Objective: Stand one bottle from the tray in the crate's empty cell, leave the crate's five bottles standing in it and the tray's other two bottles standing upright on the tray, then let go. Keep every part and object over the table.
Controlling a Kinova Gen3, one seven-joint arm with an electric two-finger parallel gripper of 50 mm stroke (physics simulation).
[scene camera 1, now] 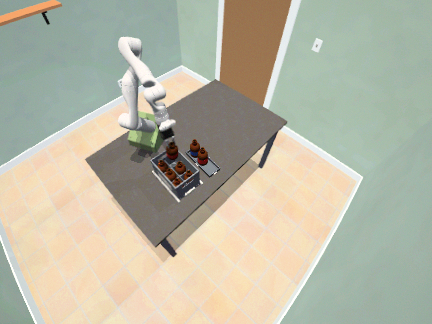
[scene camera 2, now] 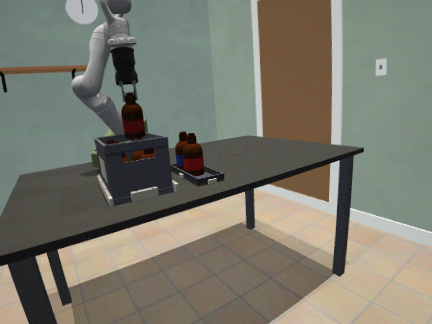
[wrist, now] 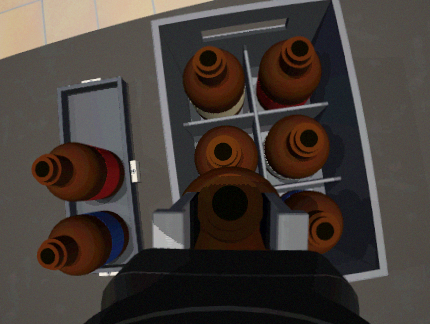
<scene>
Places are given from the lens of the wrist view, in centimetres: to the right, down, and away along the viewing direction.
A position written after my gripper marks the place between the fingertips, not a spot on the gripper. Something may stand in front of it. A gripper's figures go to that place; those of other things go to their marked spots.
my gripper point(wrist: 230, 212): 1, 3, 18
red-labelled bottle point(wrist: 73, 171): -16, 1, 37
</scene>
